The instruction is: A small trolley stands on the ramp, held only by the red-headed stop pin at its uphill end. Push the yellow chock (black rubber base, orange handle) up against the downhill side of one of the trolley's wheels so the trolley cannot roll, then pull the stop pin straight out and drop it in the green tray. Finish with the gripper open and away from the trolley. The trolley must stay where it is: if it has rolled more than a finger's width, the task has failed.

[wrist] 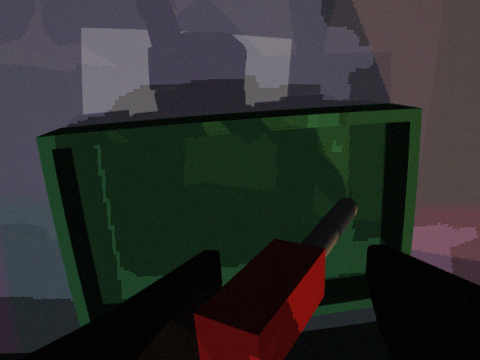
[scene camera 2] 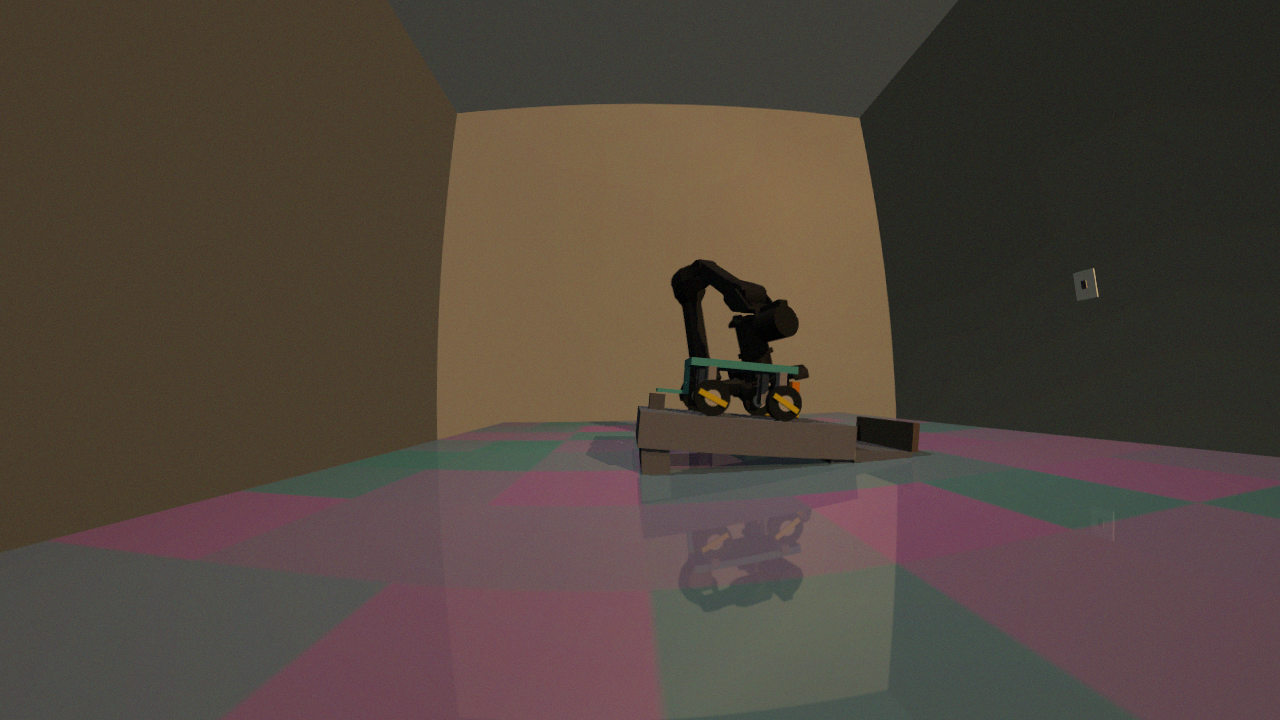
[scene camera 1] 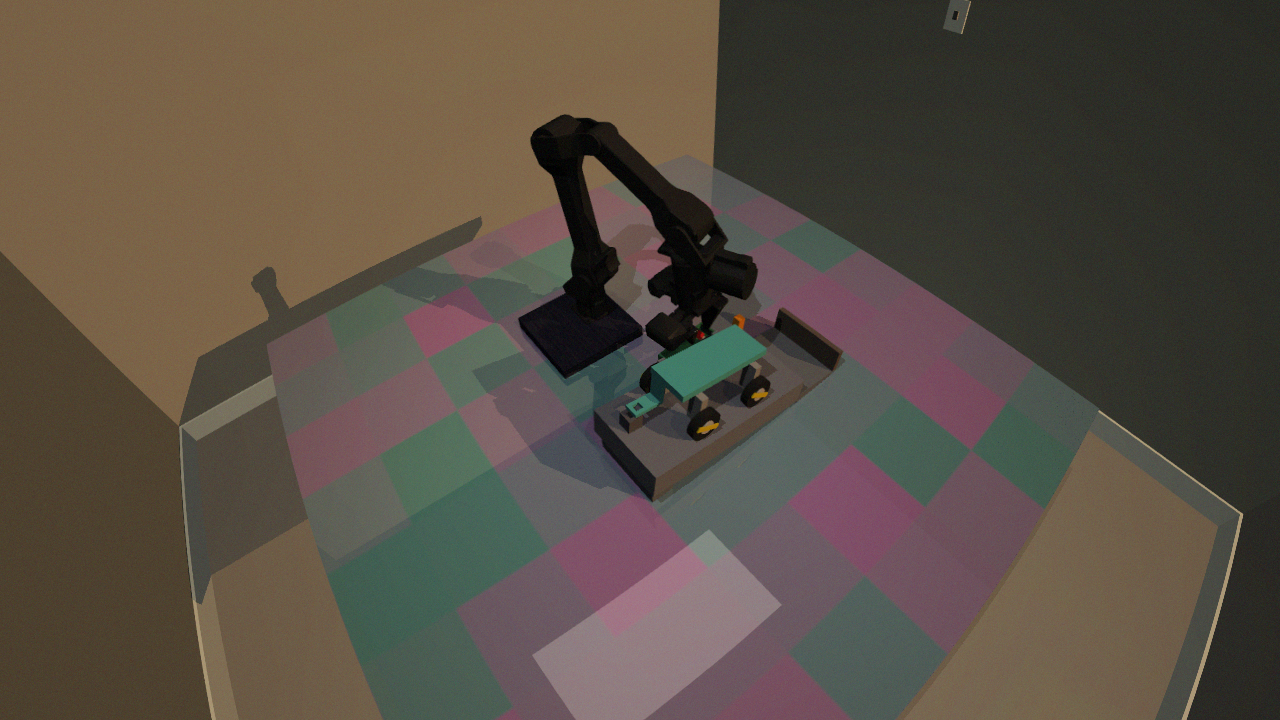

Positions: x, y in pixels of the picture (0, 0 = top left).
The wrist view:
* my gripper: 293, 264
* red-headed stop pin: 269, 301
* green tray: 149, 206
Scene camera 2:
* my gripper: 768, 423
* trolley: 711, 397
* grey ramp: 670, 429
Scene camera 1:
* my gripper: 698, 335
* trolley: 687, 374
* dark end wall: 797, 330
